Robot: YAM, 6 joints.
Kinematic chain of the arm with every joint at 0, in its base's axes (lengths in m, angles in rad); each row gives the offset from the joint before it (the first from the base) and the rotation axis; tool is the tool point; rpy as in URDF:
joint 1: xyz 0 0 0.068 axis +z
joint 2: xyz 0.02 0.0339 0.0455 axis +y
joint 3: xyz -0.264 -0.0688 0 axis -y
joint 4: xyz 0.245 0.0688 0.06 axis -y
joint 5: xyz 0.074 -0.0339 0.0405 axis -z
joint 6: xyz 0.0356 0 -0.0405 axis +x
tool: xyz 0 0 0 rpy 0 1.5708 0
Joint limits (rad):
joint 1: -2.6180..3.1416
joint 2: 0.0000..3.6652
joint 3: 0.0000..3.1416
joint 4: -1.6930..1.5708
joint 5: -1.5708..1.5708
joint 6: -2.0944..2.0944
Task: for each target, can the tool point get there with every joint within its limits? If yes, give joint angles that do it. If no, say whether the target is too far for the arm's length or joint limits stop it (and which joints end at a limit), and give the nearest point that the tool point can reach.
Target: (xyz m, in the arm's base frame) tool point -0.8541 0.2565 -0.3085
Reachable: no: too far | nearest point -0.5587 0.1678 -0.1592 | short by 0.343 m
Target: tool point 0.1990 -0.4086 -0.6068
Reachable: no: too far | nearest point 0.1612 -0.3310 -0.3600 | short by 0.261 m
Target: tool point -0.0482 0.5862 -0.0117
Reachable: yes | joints 1.7003 3.1516 2.7366 -0.5447 0.9008 1.3100
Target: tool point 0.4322 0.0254 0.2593
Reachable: yes | joints 0.0411 1.8345 1.2981 0.2047 -0.2150 -0.4510
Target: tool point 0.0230 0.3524 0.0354
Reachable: yes | joints 1.5905 2.2786 0.7698 1.0903 1.0011 1.4287
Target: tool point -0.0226 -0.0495 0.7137
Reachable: yes | joints -1.8355 1.4231 2.7231 -0.3694 0.2518 0.4303
